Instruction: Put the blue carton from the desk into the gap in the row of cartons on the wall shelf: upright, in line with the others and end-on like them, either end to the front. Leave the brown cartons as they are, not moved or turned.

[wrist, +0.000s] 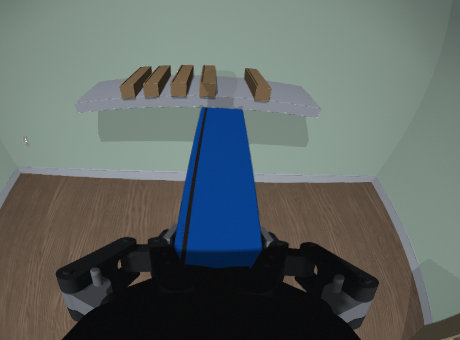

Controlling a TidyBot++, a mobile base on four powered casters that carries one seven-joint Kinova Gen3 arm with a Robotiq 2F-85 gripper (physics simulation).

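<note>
The blue carton [222,180] is held between the fingers of my gripper [217,236], which is shut on it. Its long side points away from me towards the wall shelf [292,95], and a dark stripe runs along its left part. Its far end shows just below the shelf's front edge. On the shelf, several brown cartons stand in a row, end-on: a group on the left with its rightmost carton [208,81], and one carton [258,85] to the right. The gap lies between these two, roughly above the blue carton's far end in the view. A shadow falls across the gap.
The green wall [310,45] rises behind the shelf, and the shelf's shadow lies on the wall below it. A pale baseboard [310,178] borders the wooden floor [115,210]. Part of a light wooden piece [442,325] shows at the bottom right corner.
</note>
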